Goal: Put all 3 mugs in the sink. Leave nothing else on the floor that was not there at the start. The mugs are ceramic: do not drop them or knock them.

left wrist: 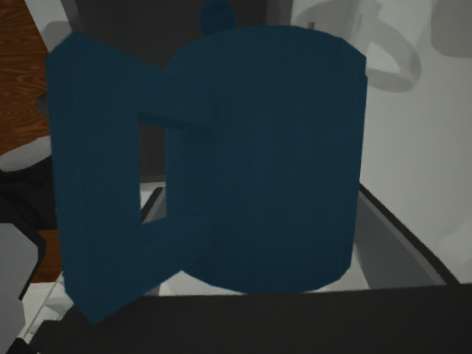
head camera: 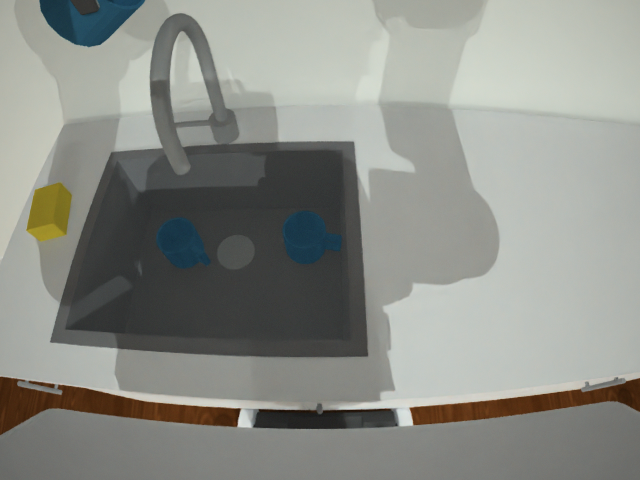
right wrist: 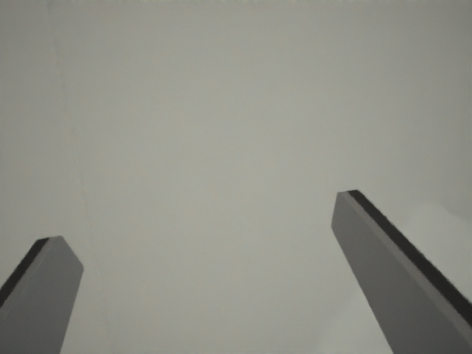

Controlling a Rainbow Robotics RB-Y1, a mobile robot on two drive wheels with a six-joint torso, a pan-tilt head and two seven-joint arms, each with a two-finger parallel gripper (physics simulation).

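Frame: origin at the robot's base, x right, y ahead, z up, level; millimetres.
Seen in the pictures: left gripper, fingertip midpoint: (left wrist: 255,196); right gripper, fingertip midpoint: (right wrist: 208,229).
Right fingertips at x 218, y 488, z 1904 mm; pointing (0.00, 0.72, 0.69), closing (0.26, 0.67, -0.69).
Note:
A point is followed by its place in that frame.
Two blue mugs stand in the dark grey sink (head camera: 232,315): one mug (head camera: 179,243) @[x -343, y 424, z 719 mm] left of the drain, the other mug (head camera: 305,237) @[x -43, y 436, z 719 mm] right of it near the right wall. A third blue mug (head camera: 90,31) @[x -254, y 384, z 1278 mm] (left wrist: 270,160) @[x -281, y 418, z 1339 mm] is held by my left gripper, high at the upper left of the head view, cut off by the frame edge. In the left wrist view it fills the middle, handle to the left, and hides most of the fingers. My right gripper (right wrist: 208,229) @[x 218, y 488, z 1904 mm] is open and empty, facing a plain pale surface; it does not show in the head view.
A grey arched faucet (head camera: 161,98) rises at the sink's back left, its spout over the basin. A yellow block (head camera: 50,211) @[x -524, y 367, z 956 mm] lies on the white counter (head camera: 516,330) @[x 307, y 155, z 911 mm] left of the sink. A strip of wooden floor (head camera: 480,411) @[x 609, y 51, z 1 mm] shows below the counter's front edge.

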